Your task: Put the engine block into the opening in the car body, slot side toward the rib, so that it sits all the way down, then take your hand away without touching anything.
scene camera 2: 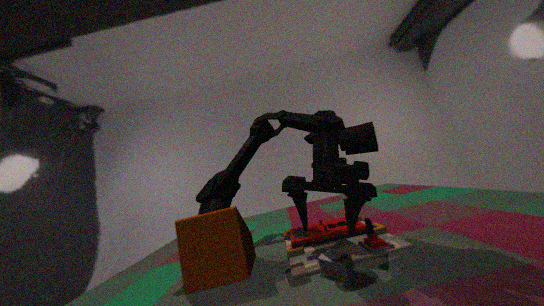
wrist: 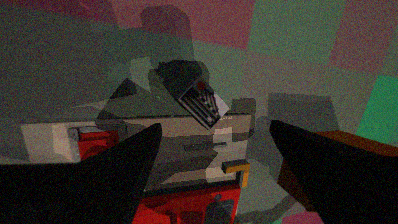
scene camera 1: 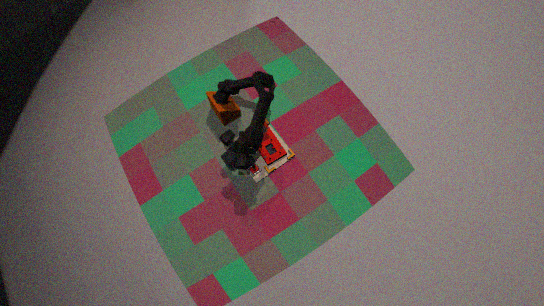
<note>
The gripper [scene camera 2: 328, 232] is open and holds nothing. Further things: an engine block [wrist: 197, 97].
The gripper shows as well in the wrist view [wrist: 215, 126].
</note>
